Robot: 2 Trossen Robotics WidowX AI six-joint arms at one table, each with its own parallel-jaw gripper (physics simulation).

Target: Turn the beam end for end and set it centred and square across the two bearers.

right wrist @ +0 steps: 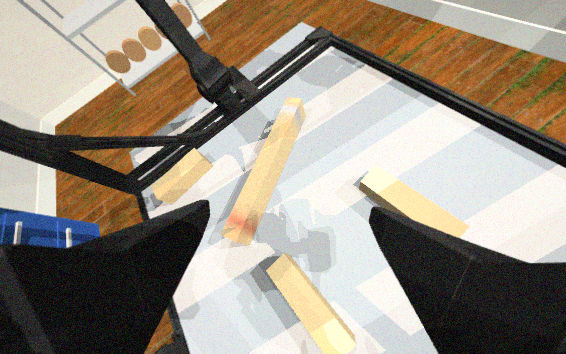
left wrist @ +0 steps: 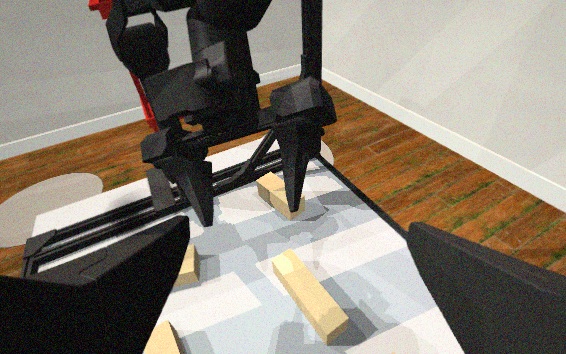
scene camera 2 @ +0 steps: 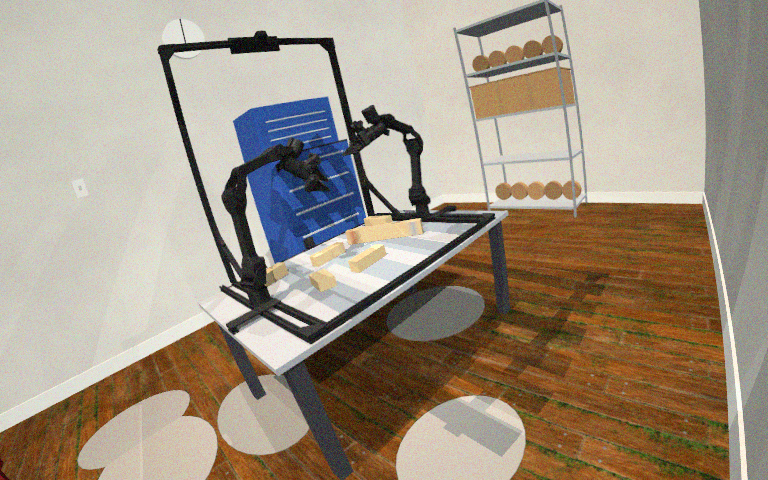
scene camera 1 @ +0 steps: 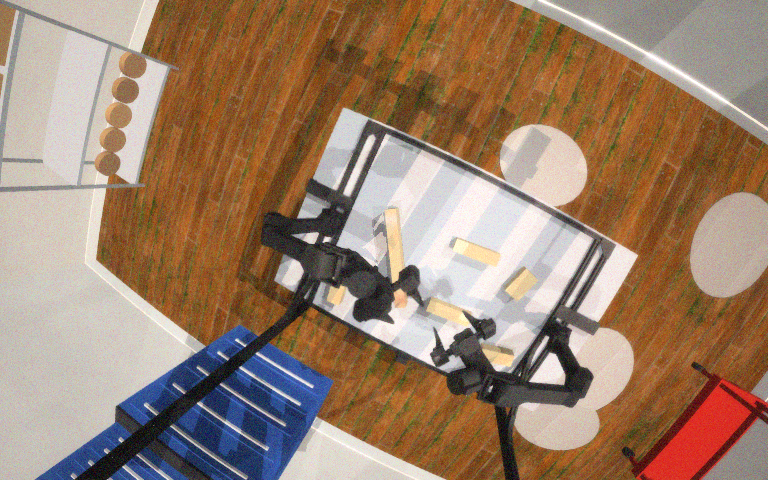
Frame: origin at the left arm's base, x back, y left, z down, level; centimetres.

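Seen in the pictures: left gripper, fingertip midpoint: (left wrist: 300,229) (scene camera 2: 343,153) (scene camera 1: 408,314); right gripper, fingertip midpoint: (right wrist: 291,210) (left wrist: 248,219) (scene camera 2: 328,185) (scene camera 1: 448,319); left arm's base at its link origin: (right wrist: 230,106) (scene camera 2: 423,215) (scene camera 1: 335,219); right arm's base at its link origin: (scene camera 2: 260,301) (scene camera 1: 554,329).
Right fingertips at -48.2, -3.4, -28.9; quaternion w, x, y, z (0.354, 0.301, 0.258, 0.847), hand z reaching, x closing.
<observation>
Offsets run from my right fingertips to a thing's top centre, as dx, dy, dz.
The long pale wooden beam @(+21.6, +1.2, +24.6) (scene camera 1: 393,237) (scene camera 2: 385,232) (right wrist: 267,170) lies on the table, a red mark near one end and a pale bluish band near the other. Two shorter wooden blocks, apparently the bearers, lie apart from it: one @(-4.2, -8.1, +26.5) (scene camera 1: 447,310) (scene camera 2: 326,254) (left wrist: 309,295) (right wrist: 310,305) near the beam's red end, the other @(-2.3, +15.9, +26.5) (scene camera 1: 475,252) (scene camera 2: 367,258) (left wrist: 162,341) (right wrist: 425,207) farther towards the middle. My left gripper (scene camera 1: 406,313) (left wrist: 300,229) is open and empty above the beam's red end. My right gripper (scene camera 1: 450,320) (scene camera 2: 325,185) (left wrist: 248,219) (right wrist: 291,210) is open and empty above the table.
Other wooden blocks lie near the left arm's base (scene camera 1: 335,294) (right wrist: 182,175), towards the right arm (scene camera 1: 519,283) (scene camera 2: 322,280) and below the right arm (scene camera 1: 498,354) (left wrist: 280,195). A black frame (scene camera 2: 195,147) stands on the table. The two arms' grippers are close together.
</observation>
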